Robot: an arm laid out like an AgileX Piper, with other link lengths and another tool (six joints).
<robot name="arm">
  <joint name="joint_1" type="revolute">
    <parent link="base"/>
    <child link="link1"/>
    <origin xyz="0 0 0.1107" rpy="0 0 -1.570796"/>
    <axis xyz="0 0 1"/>
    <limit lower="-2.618" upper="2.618"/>
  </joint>
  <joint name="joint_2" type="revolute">
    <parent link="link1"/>
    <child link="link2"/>
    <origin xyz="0 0 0" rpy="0 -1.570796 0"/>
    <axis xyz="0 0 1"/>
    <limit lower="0" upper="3.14"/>
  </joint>
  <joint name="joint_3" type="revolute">
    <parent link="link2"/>
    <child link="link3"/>
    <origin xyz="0.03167 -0.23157 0" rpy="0 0 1.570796"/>
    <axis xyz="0 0 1"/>
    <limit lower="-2.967" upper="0"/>
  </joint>
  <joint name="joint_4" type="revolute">
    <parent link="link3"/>
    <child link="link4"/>
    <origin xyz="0.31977 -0.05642 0" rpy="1.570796 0 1.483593"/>
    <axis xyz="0 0 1"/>
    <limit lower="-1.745" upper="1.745"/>
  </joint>
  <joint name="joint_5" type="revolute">
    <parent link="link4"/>
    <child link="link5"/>
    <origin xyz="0 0 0" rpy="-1.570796 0 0"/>
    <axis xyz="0 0 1"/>
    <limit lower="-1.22" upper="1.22"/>
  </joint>
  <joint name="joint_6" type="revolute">
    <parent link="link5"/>
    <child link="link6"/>
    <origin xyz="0 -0.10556 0" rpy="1.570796 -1.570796 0"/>
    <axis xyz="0 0 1"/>
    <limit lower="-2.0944" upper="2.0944"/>
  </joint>
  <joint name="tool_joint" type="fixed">
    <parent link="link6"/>
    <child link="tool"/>
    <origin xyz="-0.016 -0.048 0.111" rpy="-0.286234 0 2.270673"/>
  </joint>
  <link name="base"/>
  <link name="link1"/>
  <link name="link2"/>
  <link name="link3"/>
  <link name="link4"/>
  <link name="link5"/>
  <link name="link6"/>
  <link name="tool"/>
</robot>
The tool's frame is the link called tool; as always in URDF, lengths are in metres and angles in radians.
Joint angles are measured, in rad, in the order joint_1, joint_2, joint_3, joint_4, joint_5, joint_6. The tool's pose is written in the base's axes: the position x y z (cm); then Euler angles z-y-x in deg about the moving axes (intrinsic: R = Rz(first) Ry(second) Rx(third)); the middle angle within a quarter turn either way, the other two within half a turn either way. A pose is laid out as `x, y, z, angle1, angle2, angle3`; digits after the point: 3 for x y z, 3 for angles.
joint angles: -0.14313, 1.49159, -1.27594, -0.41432, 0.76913, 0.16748
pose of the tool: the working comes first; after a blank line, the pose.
Where each joint sits with the arm in this pose, in the base's axes (m; each line is computed from the numbers above, not from the rounded line before):
joint_1: 0.0000 0.0000 0.1107
joint_2: 0.0000 0.0000 0.1107
joint_3: 0.0131 -0.0019 0.3440
joint_4: 0.3342 -0.0482 0.3307
joint_5: 0.3342 -0.0482 0.3307
joint_6: 0.3959 -0.0869 0.2544
the tool: 0.4199 -0.1436 0.1490

41.986, -14.357, 14.901, -51.620, -41.974, 176.919
